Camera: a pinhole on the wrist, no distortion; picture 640 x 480 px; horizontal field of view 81.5 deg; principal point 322.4 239.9 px. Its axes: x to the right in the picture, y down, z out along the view. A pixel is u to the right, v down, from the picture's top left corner.
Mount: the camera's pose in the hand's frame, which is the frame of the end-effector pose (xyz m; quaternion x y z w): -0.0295 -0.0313 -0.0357 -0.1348 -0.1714 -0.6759 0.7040
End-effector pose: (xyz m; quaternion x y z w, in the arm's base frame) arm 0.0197 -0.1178 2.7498 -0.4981 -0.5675 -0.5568 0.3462
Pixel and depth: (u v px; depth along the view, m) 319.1 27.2 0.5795
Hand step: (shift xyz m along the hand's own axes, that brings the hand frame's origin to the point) -0.3951 0.2010 0.4726
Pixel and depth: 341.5 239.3 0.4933
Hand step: -0.0588 0.1536 0.4214
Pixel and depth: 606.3 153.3 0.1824
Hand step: -0.0789 -0.0828 0.1866
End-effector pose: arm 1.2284 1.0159 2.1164 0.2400 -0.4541 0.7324 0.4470
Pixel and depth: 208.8 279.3 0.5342
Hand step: -0.0090 0.3447 0.3809
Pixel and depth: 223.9 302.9 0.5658
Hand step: 0.0287 0.3479 0.4168
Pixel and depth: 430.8 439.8 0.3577
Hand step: 0.1444 0.0346 0.3403
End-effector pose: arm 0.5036 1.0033 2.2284 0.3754 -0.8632 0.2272 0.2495
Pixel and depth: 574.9 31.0 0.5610
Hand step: -0.3670 -0.1560 0.6203
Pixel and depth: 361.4 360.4 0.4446
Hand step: 0.0895 0.1210 0.3924
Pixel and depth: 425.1 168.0 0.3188
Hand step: -0.1075 0.0202 0.2875
